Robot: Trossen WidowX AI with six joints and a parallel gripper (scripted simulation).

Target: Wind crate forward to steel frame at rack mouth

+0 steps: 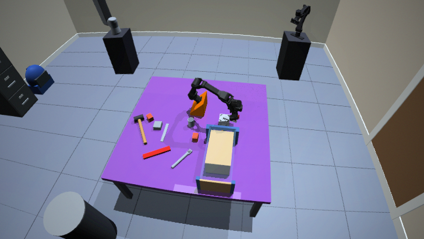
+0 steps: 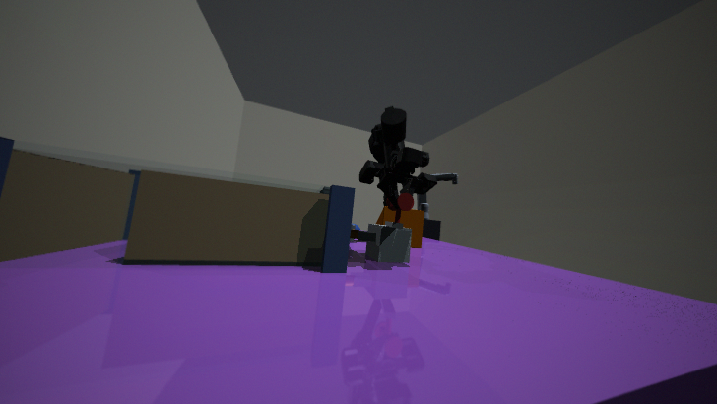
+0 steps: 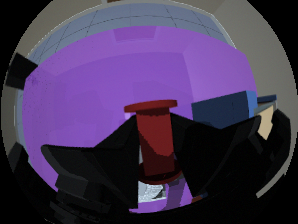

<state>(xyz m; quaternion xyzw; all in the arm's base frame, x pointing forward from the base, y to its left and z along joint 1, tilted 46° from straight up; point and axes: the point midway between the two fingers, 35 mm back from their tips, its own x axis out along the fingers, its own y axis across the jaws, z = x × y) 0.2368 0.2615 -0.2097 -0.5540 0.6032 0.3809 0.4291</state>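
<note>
My gripper tip is 2 cm to the left of the red knob. Round my gripper tip: grey bar (63 cm to the right, 13 cm below, 8 cm ahead); grey winch (12 cm to the right, 10 cm below, 5 cm behind); winch handle (5 cm to the right, 3 cm below, 1 cm behind).
</note>
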